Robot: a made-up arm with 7 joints.
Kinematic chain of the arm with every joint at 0, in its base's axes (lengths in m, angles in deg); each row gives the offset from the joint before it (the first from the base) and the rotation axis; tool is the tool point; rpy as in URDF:
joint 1: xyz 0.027 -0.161 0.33 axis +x
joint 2: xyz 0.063 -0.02 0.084 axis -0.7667 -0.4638 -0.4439
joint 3: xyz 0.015 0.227 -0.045 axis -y
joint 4: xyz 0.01 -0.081 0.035 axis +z
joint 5: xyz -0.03 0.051 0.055 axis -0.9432 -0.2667 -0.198
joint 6: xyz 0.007 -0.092 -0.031 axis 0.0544 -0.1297 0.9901
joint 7: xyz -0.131 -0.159 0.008 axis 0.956 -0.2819 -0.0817
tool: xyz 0.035 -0.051 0.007 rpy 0 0 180
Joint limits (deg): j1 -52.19..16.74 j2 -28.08..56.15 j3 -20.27..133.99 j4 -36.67..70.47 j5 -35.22..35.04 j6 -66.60..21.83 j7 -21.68..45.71
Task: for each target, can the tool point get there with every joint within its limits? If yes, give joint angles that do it. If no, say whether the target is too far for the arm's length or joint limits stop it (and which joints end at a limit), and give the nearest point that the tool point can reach.
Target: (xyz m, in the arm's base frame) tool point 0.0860 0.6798 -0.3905
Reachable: no: too far | nearest point 0.0420 0.1173 0.0915 | short by 0.742 m
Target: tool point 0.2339 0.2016 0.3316
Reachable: no: joint limits stop it (at a limit: joint 1, joint 3, joint 4, joint 5, joint 7) | nearest point 0.1743 0.1278 0.3135 | short by 0.097 m
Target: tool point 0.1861 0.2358 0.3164
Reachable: no: joint limits stop it (at a limit: joint 1, joint 3, joint 4, joint 5, joint 6) | nearest point 0.1358 0.1769 0.2949 | short by 0.080 m
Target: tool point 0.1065 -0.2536 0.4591
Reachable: yes | joints -31.28 -12.62 19.29 13.51 0.86 14.00 38.38
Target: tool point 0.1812 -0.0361 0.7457
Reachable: no: joint limits stop it (at a limit: joint 4, joint 5, joint 6) | nearest point 0.1657 -0.0610 0.6628 | short by 0.088 m
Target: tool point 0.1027 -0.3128 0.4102
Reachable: yes | joints 8.16 10.58 26.97 59.65 -17.88 -38.56 23.08
